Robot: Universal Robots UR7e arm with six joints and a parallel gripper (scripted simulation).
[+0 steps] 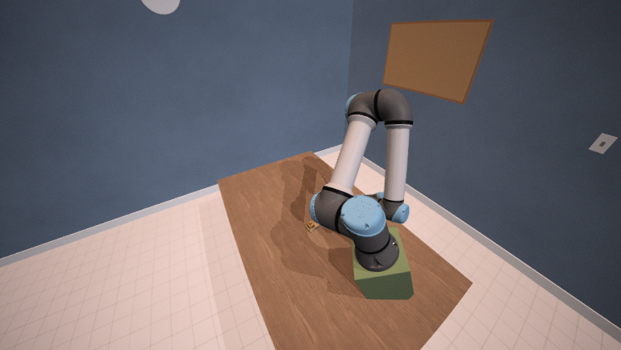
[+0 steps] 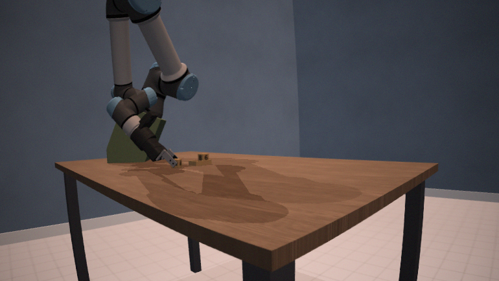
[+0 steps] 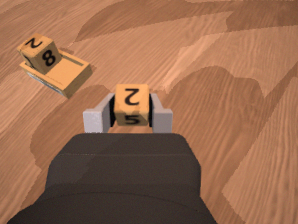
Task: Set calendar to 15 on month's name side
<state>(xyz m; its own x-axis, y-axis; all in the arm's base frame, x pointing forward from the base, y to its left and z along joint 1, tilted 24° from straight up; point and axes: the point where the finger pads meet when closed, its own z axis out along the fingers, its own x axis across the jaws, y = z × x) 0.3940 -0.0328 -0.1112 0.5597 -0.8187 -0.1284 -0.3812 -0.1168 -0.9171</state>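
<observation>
The wooden cube is 1 cm ahead of my hand and 1 cm below it. Round my hand: wooden tray 11 cm to the left, 1 cm below.
</observation>
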